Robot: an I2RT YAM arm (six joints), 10 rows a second.
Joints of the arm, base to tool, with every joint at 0 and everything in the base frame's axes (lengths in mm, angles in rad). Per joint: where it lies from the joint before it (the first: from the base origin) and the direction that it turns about. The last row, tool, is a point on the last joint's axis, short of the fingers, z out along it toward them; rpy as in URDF.
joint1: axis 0 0 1 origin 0 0 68
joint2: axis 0 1 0 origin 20 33.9 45.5
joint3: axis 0 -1 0 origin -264 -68.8 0
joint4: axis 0 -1 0 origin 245 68.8 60
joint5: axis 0 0 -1 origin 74 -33.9 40.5
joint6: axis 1 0 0 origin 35.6 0 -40.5
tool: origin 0 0 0 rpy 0 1.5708 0
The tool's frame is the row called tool.
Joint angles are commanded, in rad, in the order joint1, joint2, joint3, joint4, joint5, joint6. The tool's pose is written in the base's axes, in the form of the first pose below.
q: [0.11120, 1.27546, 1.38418, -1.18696, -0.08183, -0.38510]
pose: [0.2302, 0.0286, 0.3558], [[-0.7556, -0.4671, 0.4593], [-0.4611, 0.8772, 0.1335], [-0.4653, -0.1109, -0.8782]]
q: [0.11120, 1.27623, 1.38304, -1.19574, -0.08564, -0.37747]
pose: [0.2295, 0.0287, 0.3549], [[-0.7634, -0.4640, 0.4494], [-0.4547, 0.8801, 0.1362], [-0.4587, -0.1003, -0.8829]]
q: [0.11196, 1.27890, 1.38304, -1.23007, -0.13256, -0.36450]
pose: [0.2265, 0.0302, 0.3528], [[-0.7785, -0.4760, 0.4091], [-0.4431, 0.8784, 0.1790], [-0.4446, -0.0419, -0.8948]]
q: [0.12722, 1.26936, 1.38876, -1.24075, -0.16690, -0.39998]
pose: [0.2226, 0.0344, 0.3561], [[-0.7463, -0.5291, 0.4039], [-0.4826, 0.8480, 0.2191], [-0.4584, -0.0314, -0.8882]]
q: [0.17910, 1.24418, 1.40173, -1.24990, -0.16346, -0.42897]
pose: [0.2136, 0.0446, 0.3644], [[-0.6906, -0.5902, 0.4180], [-0.5421, 0.8050, 0.2411], [-0.4788, -0.0601, -0.8759]]
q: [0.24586, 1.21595, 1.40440, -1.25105, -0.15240, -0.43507]
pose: [0.2032, 0.0566, 0.3705], [[-0.6368, -0.6403, 0.4295], [-0.5893, 0.7635, 0.2643], [-0.4972, -0.0848, -0.8635]]
